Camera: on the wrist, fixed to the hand. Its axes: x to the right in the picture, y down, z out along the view.
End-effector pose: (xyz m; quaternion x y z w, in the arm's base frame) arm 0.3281 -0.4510 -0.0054 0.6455 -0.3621 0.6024 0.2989
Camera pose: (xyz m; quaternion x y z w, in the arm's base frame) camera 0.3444 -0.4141 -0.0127 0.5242 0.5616 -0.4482 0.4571
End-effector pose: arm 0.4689 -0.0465 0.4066 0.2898 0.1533 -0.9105 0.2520
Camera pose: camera 0.4674 -0.0058 0.4017 0.3848 -0.1762 0.3284 0.8444
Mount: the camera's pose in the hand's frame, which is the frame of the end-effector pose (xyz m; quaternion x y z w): -0.0110 -0.0338 -0.0205 0.0376 -0.2717 -0.9616 0.0017
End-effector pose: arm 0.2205 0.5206 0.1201 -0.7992 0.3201 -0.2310 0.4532
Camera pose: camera 0.2096 0.5297 0.1586 0.3549 0.8999 0.2311 0.1043
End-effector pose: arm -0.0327 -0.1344 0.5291 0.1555 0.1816 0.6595 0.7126
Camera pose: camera -0.0131 -0.1485 0.4959 0.0316 -0.0190 -0.7333 0.6789
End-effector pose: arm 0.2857 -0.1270 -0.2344 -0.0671 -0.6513 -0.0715 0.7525
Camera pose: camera 0.2974 -0.1639 -0.2479 -0.6351 0.2728 0.6810 0.2419
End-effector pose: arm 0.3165 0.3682 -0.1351 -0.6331 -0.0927 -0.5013 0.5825
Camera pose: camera 0.2767 0.3666 -0.1252 0.0262 0.7861 0.3855 0.4825
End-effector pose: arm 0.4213 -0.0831 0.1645 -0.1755 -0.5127 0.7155 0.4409
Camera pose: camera 0.4570 -0.0773 0.1839 0.7037 -0.2625 -0.3558 0.5561
